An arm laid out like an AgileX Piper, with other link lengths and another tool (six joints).
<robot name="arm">
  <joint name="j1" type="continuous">
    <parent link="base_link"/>
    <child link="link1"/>
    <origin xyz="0 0 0.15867"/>
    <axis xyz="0 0 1"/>
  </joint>
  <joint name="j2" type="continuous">
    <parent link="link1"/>
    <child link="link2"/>
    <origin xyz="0 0 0"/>
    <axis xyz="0 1 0"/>
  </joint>
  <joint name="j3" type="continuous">
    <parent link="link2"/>
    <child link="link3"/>
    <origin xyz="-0.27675 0 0.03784"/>
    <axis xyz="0 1 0"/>
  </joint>
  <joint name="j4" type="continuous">
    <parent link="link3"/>
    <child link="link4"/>
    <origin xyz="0.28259 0 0.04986"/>
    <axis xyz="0.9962 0 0.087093"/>
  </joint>
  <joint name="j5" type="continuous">
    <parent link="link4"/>
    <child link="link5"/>
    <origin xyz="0 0 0"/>
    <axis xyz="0 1 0"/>
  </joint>
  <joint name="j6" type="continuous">
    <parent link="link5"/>
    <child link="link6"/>
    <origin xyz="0.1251 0 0.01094"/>
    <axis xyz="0.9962 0 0.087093"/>
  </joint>
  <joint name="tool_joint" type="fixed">
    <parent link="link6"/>
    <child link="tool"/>
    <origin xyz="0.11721 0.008 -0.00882" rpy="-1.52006 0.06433 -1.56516"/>
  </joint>
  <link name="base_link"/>
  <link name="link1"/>
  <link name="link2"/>
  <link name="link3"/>
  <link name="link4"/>
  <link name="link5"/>
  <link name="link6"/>
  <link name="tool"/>
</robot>
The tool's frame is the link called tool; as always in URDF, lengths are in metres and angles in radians. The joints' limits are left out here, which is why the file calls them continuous.
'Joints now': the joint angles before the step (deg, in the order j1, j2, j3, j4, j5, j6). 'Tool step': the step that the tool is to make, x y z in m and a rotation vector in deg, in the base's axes. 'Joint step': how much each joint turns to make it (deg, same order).
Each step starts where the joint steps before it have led.
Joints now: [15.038 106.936 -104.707 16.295 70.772 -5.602]
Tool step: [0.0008 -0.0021 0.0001 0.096 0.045 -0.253]
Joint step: [-0.331 -0.003 0.006 0.131 0.036 -0.070]
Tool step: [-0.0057 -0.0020 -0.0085 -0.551 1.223 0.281]
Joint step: [0.005 -0.331 1.800 -0.103 -0.060 -0.332]
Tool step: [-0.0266 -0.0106 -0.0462 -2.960 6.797 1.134]
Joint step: [-0.002 0.054 7.583 -0.791 -0.001 -1.195]
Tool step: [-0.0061 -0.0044 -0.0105 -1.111 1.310 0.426]
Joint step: [0.006 0.013 1.733 -0.661 -0.104 -0.385]
